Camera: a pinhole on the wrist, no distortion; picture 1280 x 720 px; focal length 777.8 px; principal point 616.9 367.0 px. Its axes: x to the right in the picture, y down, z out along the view. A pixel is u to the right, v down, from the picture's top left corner.
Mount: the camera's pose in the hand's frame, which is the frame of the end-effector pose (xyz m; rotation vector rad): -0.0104 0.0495 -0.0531 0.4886 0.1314 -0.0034
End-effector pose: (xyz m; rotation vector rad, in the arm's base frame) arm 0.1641 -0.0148 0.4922 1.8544 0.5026 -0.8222
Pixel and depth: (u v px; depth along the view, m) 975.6 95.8 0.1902
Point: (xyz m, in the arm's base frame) 0.1455 -0.0427 0.3415
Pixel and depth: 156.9 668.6 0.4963
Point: -0.1679 -0.4644 0.5146
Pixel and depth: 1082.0 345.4 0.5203
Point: 0.1689 -0.2663 0.0083
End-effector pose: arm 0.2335 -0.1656 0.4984 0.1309 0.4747 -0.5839
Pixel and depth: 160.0 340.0 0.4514
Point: 0.1172 -0.3012 0.9278
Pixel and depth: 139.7 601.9 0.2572
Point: 0.2231 -0.1625 0.7619
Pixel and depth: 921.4 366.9 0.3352
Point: 0.3815 -0.3884 0.6221
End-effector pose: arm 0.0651 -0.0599 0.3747 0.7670 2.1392 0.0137
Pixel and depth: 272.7 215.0 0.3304
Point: 0.1941 -0.3121 0.2687
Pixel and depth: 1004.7 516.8 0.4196
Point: 0.1483 -0.0643 -0.0344
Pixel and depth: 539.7 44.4 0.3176
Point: 0.0766 -0.2807 0.2137
